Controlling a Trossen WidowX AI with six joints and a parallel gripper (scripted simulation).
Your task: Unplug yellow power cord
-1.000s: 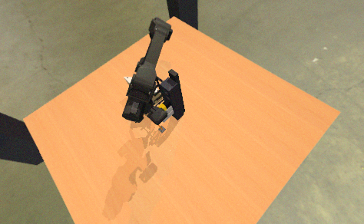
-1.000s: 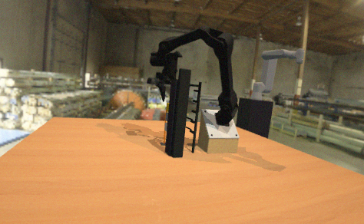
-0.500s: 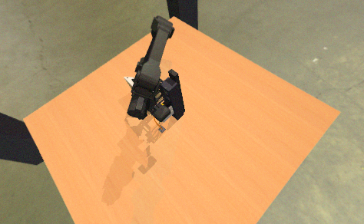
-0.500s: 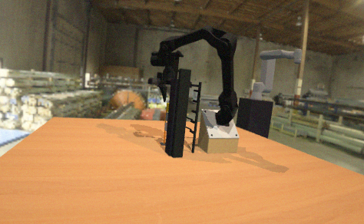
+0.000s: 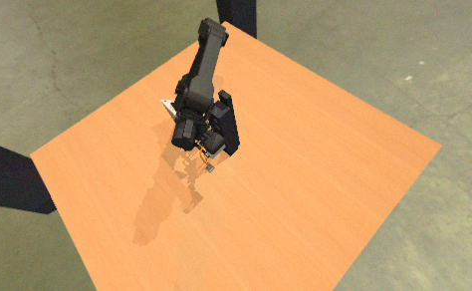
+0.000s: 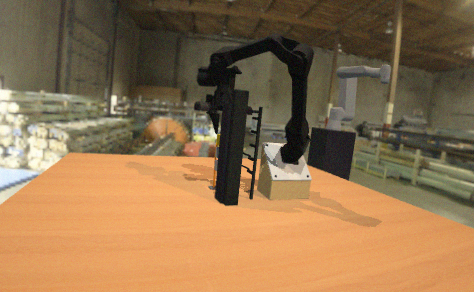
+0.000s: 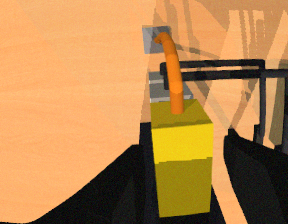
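Right now my gripper tip is 30 mm to the right of the yellow plug, 10 mm past it and 10 mm above it.
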